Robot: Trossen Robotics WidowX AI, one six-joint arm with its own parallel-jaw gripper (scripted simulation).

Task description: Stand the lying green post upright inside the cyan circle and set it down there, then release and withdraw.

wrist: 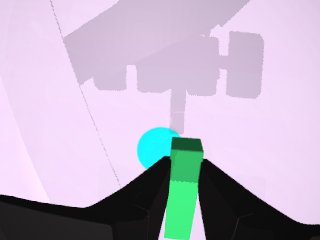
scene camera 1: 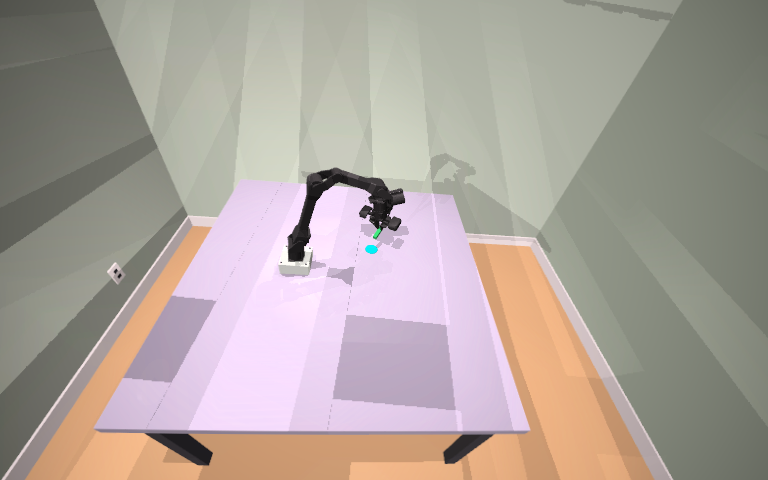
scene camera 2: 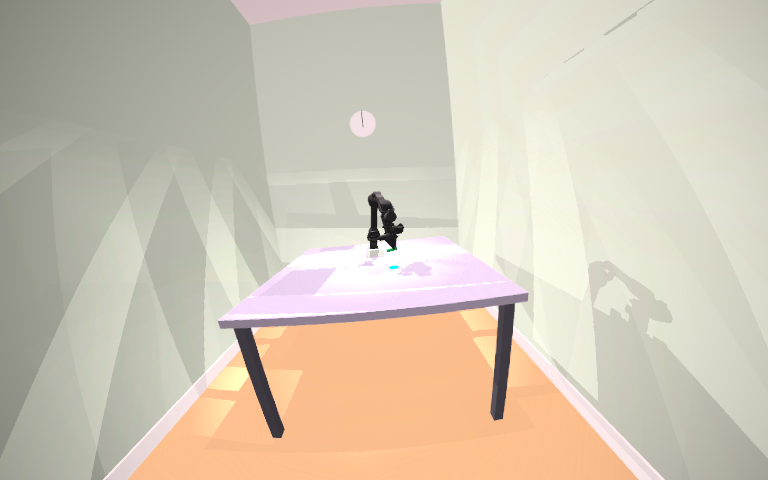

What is my gripper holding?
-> A green post.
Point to a cyan circle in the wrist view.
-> At 156, 143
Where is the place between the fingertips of my gripper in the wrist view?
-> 184, 164
